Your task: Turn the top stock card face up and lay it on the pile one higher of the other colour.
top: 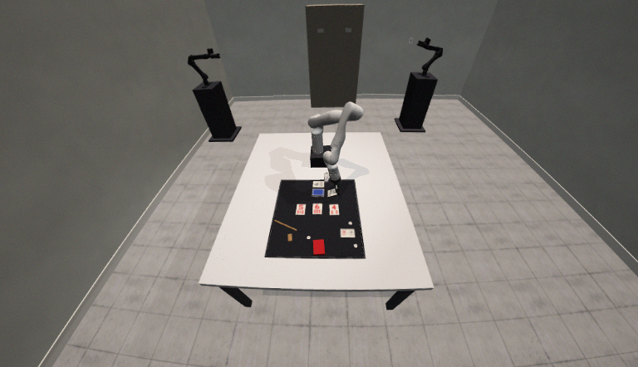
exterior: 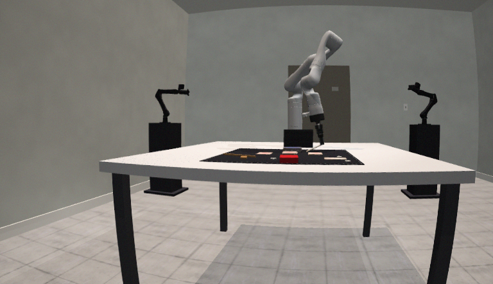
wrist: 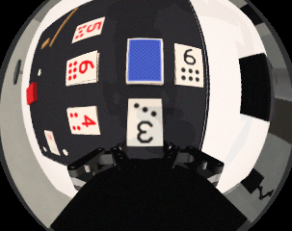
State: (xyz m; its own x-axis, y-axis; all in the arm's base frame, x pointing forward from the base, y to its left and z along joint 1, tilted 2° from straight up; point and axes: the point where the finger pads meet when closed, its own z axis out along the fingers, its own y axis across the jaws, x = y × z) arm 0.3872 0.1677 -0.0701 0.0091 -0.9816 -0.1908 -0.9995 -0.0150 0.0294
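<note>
My gripper is now 40 mm to the left of the blue-backed card and 30 mm above it. The rest, counted from my hand: black mat (170 mm ahead, 160 mm to the right, 60 mm below); then black 6 card (90 mm behind, 150 mm to the right, 40 mm below); then red block (430 mm ahead, 130 mm to the right, 40 mm below).
</note>
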